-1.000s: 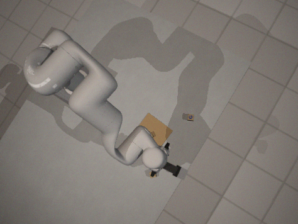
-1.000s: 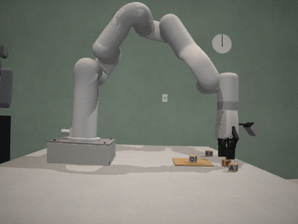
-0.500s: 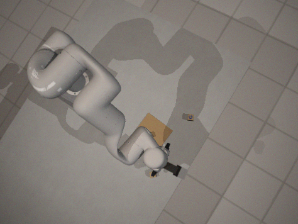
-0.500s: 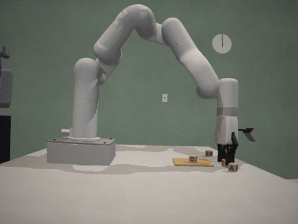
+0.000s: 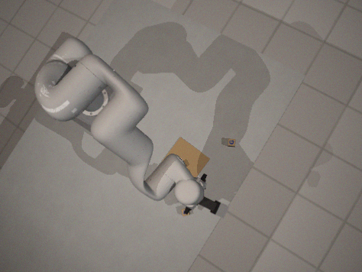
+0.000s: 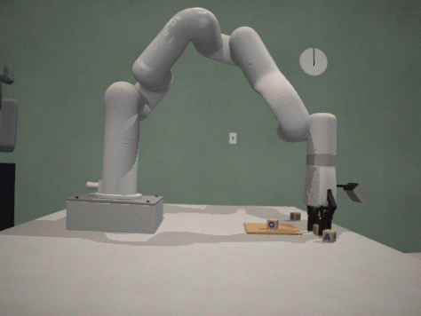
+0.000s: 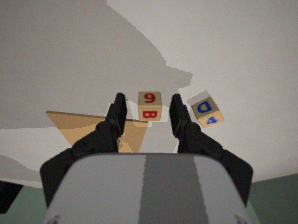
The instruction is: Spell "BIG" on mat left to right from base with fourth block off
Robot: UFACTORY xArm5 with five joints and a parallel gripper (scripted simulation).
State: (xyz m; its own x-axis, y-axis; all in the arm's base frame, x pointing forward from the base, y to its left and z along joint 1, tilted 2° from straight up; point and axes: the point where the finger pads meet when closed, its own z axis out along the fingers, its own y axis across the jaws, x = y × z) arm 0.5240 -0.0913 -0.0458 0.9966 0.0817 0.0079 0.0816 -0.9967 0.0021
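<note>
The mat lies 110 mm behind my hand, 70 mm to the left of it and 20 mm below it.
</note>
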